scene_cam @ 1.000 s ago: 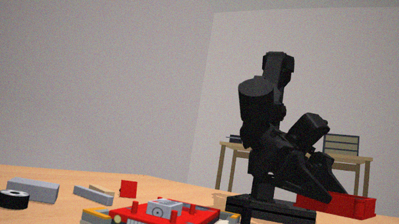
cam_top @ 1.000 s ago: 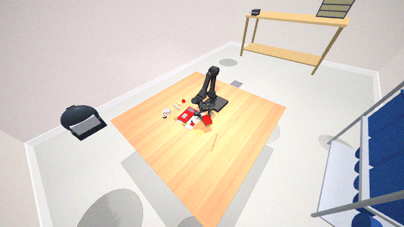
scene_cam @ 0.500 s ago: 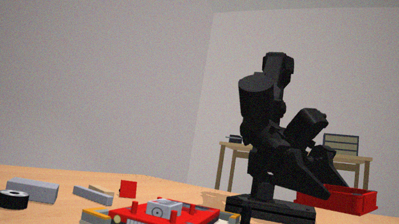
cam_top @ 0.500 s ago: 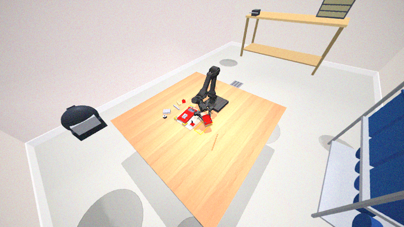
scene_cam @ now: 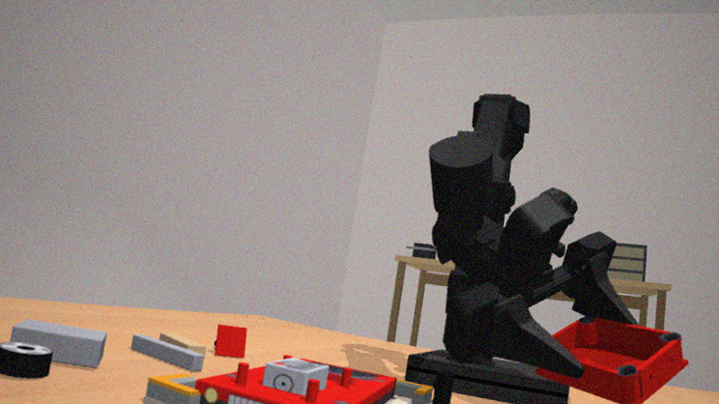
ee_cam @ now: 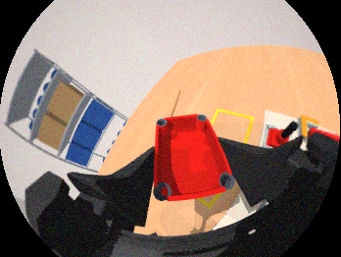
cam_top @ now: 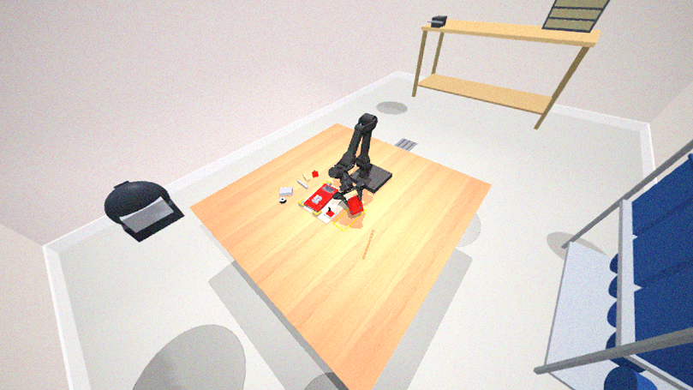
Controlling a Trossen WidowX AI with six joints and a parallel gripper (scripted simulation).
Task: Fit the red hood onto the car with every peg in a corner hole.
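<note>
My gripper tip is now 10 mm past the red hood and 10 mm above it. Also, from my gripper tip: grey engine block: 30 mm ahead, 240 mm to the right, 60 mm below; then black wheel: 110 mm ahead, 430 mm to the right, 80 mm below.
</note>
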